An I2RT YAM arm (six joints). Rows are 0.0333 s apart.
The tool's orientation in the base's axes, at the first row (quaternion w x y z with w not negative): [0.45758 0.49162 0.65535 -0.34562]
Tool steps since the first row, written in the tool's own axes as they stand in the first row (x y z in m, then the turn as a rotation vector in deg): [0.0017 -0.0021 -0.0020 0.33 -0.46 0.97]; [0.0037 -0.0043 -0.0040 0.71 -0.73 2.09]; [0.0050 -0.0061 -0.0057 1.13 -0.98 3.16]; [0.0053 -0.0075 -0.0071 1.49 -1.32 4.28]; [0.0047 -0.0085 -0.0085 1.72 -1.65 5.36]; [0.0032 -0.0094 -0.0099 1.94 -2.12 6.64]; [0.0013 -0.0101 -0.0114 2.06 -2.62 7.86]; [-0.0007 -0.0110 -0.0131 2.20 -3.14 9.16]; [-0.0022 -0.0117 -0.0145 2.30 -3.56 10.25]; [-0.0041 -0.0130 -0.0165 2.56 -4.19 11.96]
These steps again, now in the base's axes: [-0.0027 0.0018 -0.0009 -0.22 -0.90 -0.64]; [-0.0055 0.0036 -0.0021 -0.23 -1.86 -1.38]; [-0.0078 0.0051 -0.0027 -0.23 -2.75 -2.14]; [-0.0096 0.0061 -0.0025 -0.30 -3.74 -2.86]; [-0.0108 0.0069 -0.0015 -0.36 -4.73 -3.45]; [-0.0119 0.0074 0.0004 -0.50 -5.95 -4.09]; [-0.0128 0.0079 0.0027 -0.68 -7.15 -4.62]; [-0.0139 0.0085 0.0052 -0.85 -8.42 -5.19]; [-0.0148 0.0091 0.0071 -0.98 -9.49 -5.66]; [-0.0164 0.0099 0.0095 -1.17 -11.12 -6.49]
